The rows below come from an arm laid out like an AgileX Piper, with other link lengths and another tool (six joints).
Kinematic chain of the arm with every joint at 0, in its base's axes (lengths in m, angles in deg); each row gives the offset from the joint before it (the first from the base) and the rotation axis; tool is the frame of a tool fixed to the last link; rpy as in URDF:
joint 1: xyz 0 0 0.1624 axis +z
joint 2: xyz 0 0 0 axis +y
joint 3: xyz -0.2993 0 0.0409 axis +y
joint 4: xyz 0.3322 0 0.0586 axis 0.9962 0 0.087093
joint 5: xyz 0 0 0 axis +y
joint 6: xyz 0.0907 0 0.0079 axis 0.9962 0 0.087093
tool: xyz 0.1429 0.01 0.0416 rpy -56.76 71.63 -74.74
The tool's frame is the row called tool.
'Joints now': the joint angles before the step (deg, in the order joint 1, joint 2, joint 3, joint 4, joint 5, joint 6). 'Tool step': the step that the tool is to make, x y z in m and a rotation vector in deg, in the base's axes. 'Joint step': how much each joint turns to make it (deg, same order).
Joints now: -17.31 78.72 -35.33 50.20 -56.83 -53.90
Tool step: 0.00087 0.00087 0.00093 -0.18 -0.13 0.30
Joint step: 0.00 0.00 0.00 -0.44 0.01 0.28
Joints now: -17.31 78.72 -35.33 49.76 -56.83 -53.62
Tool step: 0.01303 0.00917 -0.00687 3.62 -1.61 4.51
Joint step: 0.00 -0.10 0.00 -2.71 4.24 5.18
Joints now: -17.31 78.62 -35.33 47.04 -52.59 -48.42
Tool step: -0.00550 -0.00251 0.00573 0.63 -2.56 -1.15
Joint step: 0.20 -0.20 0.00 0.88 -1.56 1.71
